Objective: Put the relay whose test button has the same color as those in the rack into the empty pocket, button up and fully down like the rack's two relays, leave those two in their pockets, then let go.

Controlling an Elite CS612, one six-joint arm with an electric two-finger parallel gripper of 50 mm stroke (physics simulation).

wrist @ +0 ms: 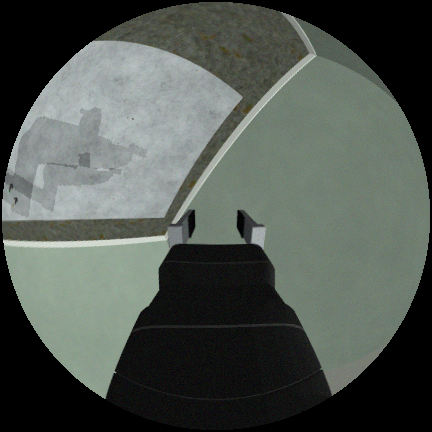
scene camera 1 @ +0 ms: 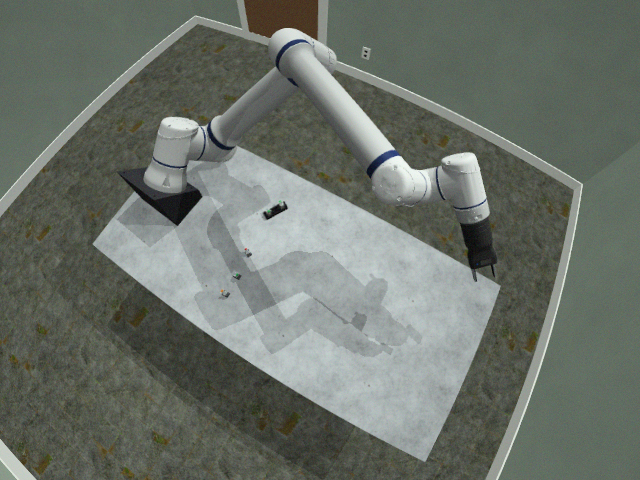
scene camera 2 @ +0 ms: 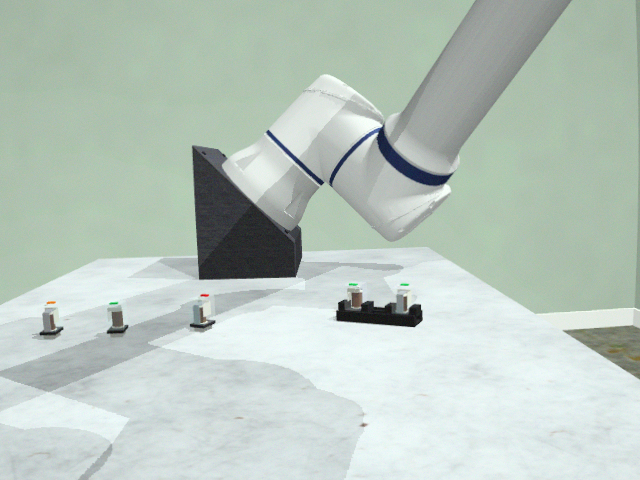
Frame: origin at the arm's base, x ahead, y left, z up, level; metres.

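Where they show: gripper, fingertip midpoint: (wrist: 215, 218) (scene camera 1: 484, 277); arm's base, origin of the base link: (scene camera 1: 165, 182) (scene camera 2: 257, 197).
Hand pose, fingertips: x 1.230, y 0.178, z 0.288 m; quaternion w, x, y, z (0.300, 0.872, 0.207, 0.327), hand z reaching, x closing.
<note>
Each offset is from my fingertips to the centre of the thing. Level surfaces: height alone.
The black rack @(dx -0.785, dy +0.009, dz -0.420 m) (scene camera 1: 275, 210) (scene camera 2: 379, 316) holds two upright relays with green buttons, one @(dx -0.799, dy -0.019, dz -0.405 m) (scene camera 1: 268, 212) (scene camera 2: 355, 296) in the left pocket and one @(dx -0.771, dy +0.038, dz -0.405 m) (scene camera 1: 281, 205) (scene camera 2: 403, 298) in the right pocket; the middle pocket is empty. A loose relay with a green button @(dx -0.752, dy -0.320, dz -0.409 m) (scene camera 1: 236, 275) (scene camera 2: 116, 317) stands upright on a small dark base, between a relay with an orange button @(dx -0.748, dy -0.407, dz -0.409 m) (scene camera 1: 224, 293) (scene camera 2: 50, 317) and a relay with a red button @(dx -0.770, dy -0.215, dz -0.409 m) (scene camera 1: 248, 252) (scene camera 2: 202, 310). My gripper (scene camera 1: 484, 279) (wrist: 215, 218) is open and empty, high above the table's far right end, far from rack and relays.
The arm's dark wedge mount (scene camera 1: 175, 206) (scene camera 2: 242, 237) stands on the table @(dz -0.432 m) (scene camera 1: 413, 413) (scene camera 2: 491, 413) behind the rack and relays. The arm arches high over the table and casts shadows across it. The table edge (wrist: 242, 97) shows in the wrist view, with floor and walls beyond.
</note>
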